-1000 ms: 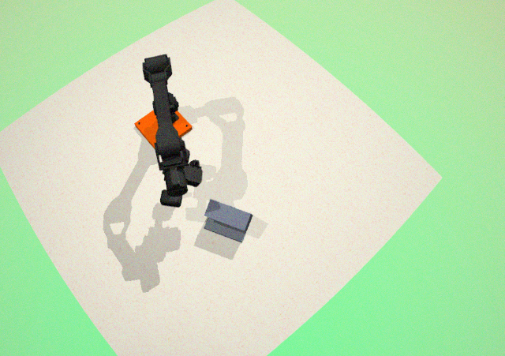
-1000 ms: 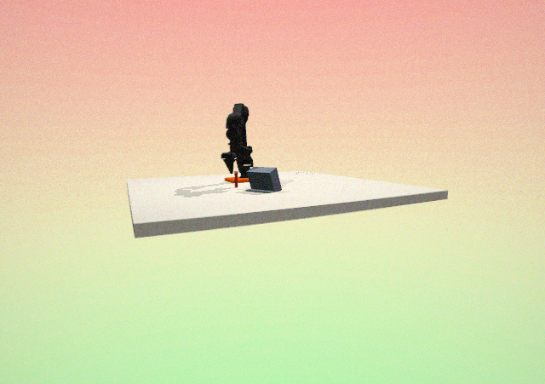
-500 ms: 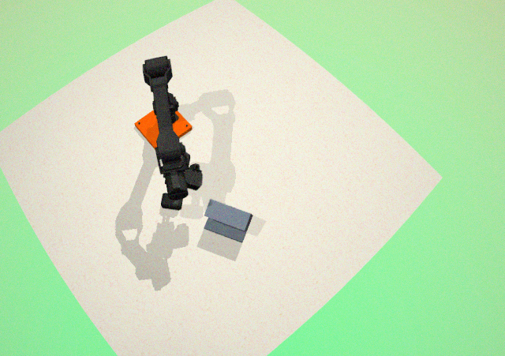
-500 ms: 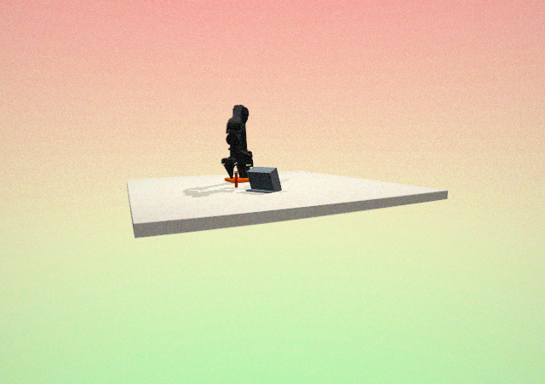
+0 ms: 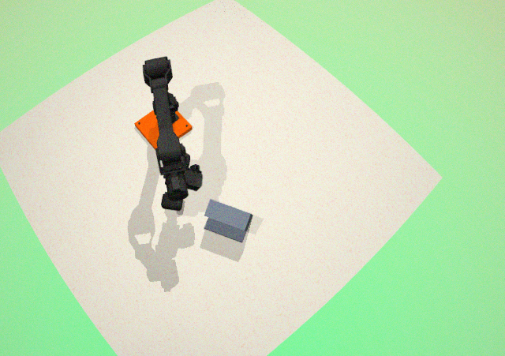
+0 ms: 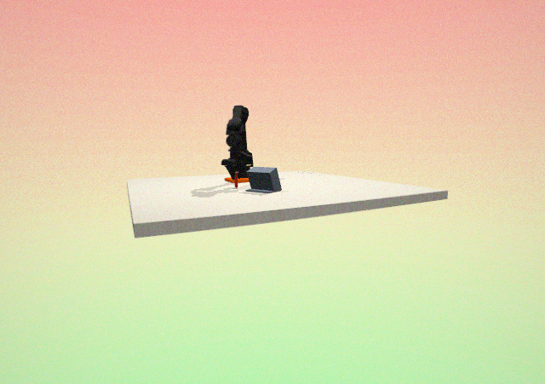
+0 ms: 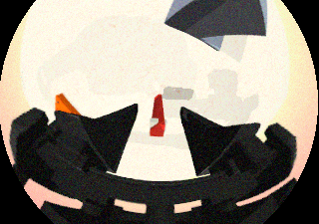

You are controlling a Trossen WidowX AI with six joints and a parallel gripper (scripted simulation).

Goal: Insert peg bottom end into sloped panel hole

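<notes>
Right now the red peg is 20 mm above my gripper tip. The rest, counted from my gripper tip: grey sloped panel: 170 mm ahead, 70 mm to the left, 10 mm above.
</notes>
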